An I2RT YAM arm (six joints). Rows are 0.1 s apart.
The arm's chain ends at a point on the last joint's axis. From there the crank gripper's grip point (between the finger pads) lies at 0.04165 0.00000 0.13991 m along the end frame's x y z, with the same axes.
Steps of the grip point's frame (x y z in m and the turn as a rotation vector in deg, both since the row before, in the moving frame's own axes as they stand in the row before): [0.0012 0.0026 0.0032 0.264 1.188 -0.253]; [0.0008 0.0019 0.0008 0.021 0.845 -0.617]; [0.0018 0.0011 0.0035 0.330 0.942 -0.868]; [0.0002 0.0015 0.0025 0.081 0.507 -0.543]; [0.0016 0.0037 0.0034 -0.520 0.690 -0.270]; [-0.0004 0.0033 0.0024 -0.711 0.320 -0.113]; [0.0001 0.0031 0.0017 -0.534 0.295 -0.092]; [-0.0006 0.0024 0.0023 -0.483 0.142 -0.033]
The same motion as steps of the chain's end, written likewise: [-0.0017 0.0034 0.0041 0.264 1.188 -0.253]; [-0.0013 0.0024 0.0014 0.021 0.845 -0.617]; [-0.0005 0.0026 0.0042 0.330 0.942 -0.868]; [-0.0010 0.0021 0.0029 0.081 0.507 -0.543]; [-0.0001 0.0026 0.0039 -0.520 0.690 -0.270]; [-0.0012 0.0016 0.0026 -0.711 0.320 -0.113]; [-0.0006 0.0019 0.0019 -0.534 0.295 -0.092]; [-0.0009 0.0012 0.0024 -0.483 0.142 -0.033]
